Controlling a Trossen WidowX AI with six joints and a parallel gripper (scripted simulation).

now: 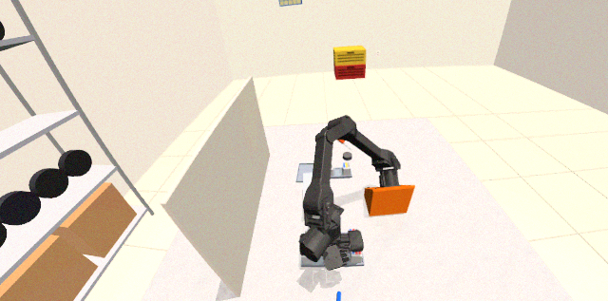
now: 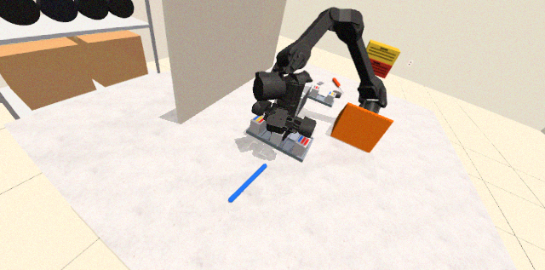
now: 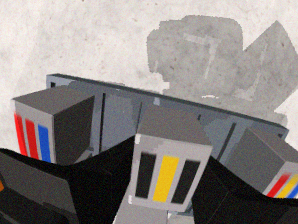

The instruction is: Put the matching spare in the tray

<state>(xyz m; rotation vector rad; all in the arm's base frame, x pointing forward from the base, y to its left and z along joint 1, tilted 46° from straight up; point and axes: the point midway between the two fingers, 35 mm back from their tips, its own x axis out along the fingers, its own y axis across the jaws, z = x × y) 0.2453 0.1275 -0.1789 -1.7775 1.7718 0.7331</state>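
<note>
Now: the flat grey tray 80 mm ahead of my gripper tip, 420 mm to the right of it and 10 mm below it. From my gripper tip the other things lie so: holder (60 mm behind, 400 mm to the right, 10 mm below); then mounted unit (40 mm ahead, 220 mm to the right, 30 mm above); then blue marker pen (180 mm to the left, 10 mm below).
</note>
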